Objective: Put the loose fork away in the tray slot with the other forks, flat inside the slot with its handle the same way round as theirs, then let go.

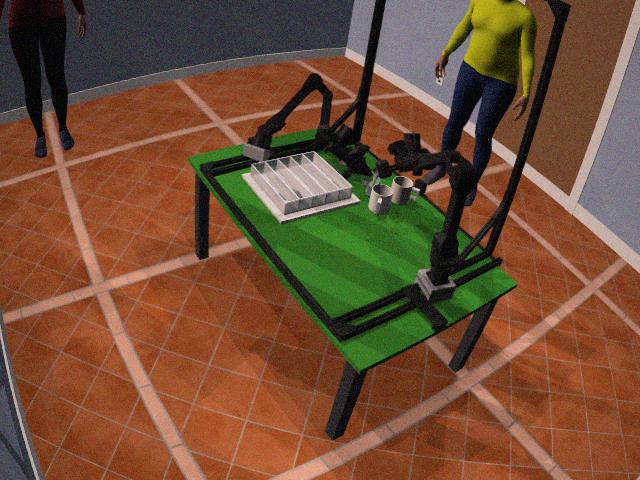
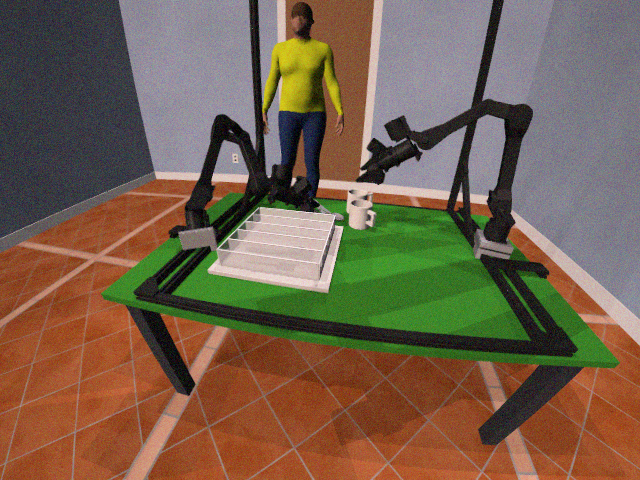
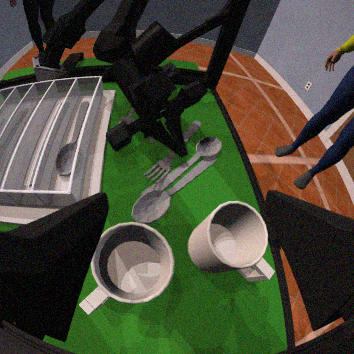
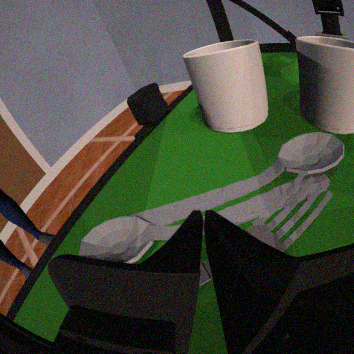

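Observation:
The loose fork (image 3: 159, 168) (image 4: 298, 212) lies flat on the green table (image 3: 197, 316) between the tray and the table's edge, beside two spoons. My right gripper (image 3: 184, 155) (image 4: 201, 217) (image 1: 366, 172) is shut, its tips down over the fork's handle. The handle shows under the closed fingers, not clamped between them. My left gripper (image 3: 188, 199) (image 1: 384, 168) (image 2: 367, 175) is open and empty, hanging above the two mugs. The white slotted tray (image 3: 88, 140) (image 1: 318, 200) (image 2: 280, 259) holds a spoon (image 3: 68, 154) in its nearest slot. I cannot make out its forks.
Two white mugs (image 3: 133, 261) (image 3: 228, 235) (image 1: 380, 197) (image 1: 403, 190) stand upright close to the cutlery. Two loose spoons (image 3: 151, 207) (image 3: 208, 145) lie against the fork. A black frame rail (image 3: 239, 140) runs along the table edge. A person in yellow (image 2: 301, 95) (image 1: 494, 48) stands behind the table.

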